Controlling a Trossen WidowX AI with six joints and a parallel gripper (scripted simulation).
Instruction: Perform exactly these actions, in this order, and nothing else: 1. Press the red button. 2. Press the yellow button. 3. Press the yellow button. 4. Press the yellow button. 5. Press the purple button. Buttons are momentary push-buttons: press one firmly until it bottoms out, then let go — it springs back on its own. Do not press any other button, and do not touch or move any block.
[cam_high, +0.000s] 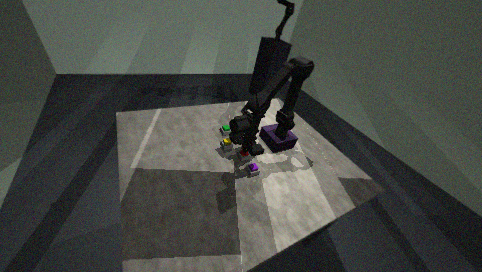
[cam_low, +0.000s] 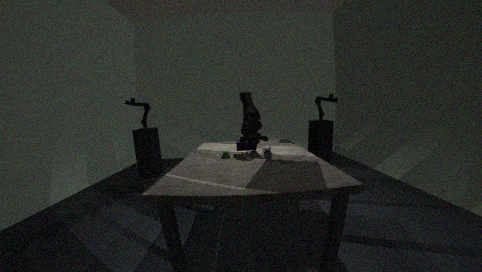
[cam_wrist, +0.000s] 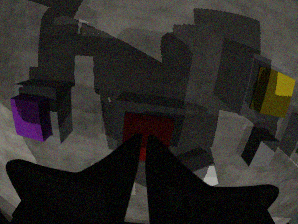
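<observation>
The red button lies 10 mm below my gripper tip. Round my gripper tip: yellow button (100 mm to the right, 40 mm ahead); then purple button (90 mm to the left, 10 mm ahead); then small white block (60 mm to the right, 50 mm behind, 20 mm below).
</observation>
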